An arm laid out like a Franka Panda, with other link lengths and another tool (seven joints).
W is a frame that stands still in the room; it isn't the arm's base.
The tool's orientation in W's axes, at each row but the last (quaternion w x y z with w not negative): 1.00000 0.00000 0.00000 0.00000; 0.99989 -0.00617 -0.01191 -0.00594; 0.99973 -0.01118 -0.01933 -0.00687; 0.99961 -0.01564 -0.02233 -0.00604; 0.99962 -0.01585 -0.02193 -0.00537; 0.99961 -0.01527 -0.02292 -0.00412; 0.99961 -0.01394 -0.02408 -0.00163
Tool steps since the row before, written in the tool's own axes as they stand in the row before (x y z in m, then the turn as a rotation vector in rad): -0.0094 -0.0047 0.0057 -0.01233 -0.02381 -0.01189; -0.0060 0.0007 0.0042 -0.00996 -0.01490 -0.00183; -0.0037 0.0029 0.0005 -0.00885 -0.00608 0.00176; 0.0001 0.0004 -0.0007 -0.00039 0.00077 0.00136; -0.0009 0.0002 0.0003 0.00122 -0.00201 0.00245; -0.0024 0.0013 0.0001 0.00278 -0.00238 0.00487; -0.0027 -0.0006 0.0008 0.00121 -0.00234 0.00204
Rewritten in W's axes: -0.0094 -0.0047 0.0057 -0.01233 -0.02381 -0.01189; -0.0061 0.0008 0.0040 -0.01009 -0.01480 -0.00189; -0.0037 0.0030 0.0003 -0.00900 -0.00592 0.00155; 0.0001 0.0004 -0.0007 -0.00044 0.00082 0.00132; -0.0009 0.0002 0.0003 0.00109 -0.00194 0.00256; -0.0024 0.0013 0.0000 0.00253 -0.00225 0.00506; -0.0027 -0.0006 0.0007 0.00110 -0.00229 0.00216
